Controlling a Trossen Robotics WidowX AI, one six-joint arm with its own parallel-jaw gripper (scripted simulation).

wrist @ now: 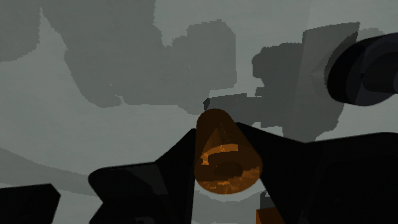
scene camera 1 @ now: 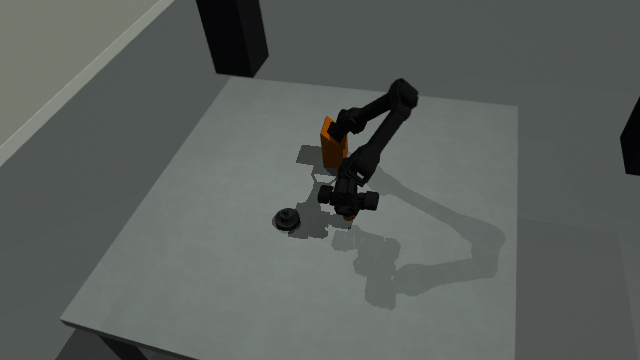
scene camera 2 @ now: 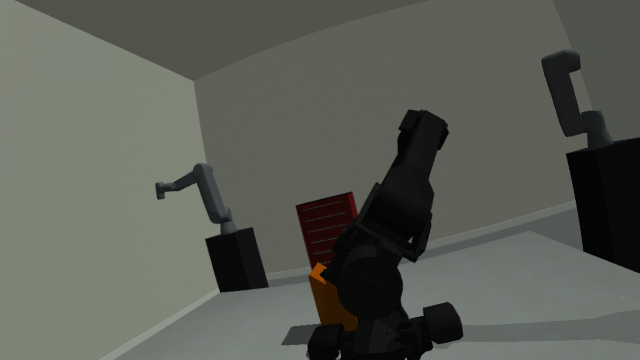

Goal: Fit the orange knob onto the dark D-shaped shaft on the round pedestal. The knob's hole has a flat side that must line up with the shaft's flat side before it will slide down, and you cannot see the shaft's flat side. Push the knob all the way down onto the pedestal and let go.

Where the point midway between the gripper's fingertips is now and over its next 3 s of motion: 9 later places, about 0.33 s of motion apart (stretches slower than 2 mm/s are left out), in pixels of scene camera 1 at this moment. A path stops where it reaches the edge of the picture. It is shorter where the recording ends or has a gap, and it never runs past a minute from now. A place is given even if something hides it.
My gripper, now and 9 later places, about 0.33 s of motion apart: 349, 214; 350, 200; 351, 192; 342, 195; 333, 197; 323, 200; 313, 201; 304, 202; 294, 203; 286, 203
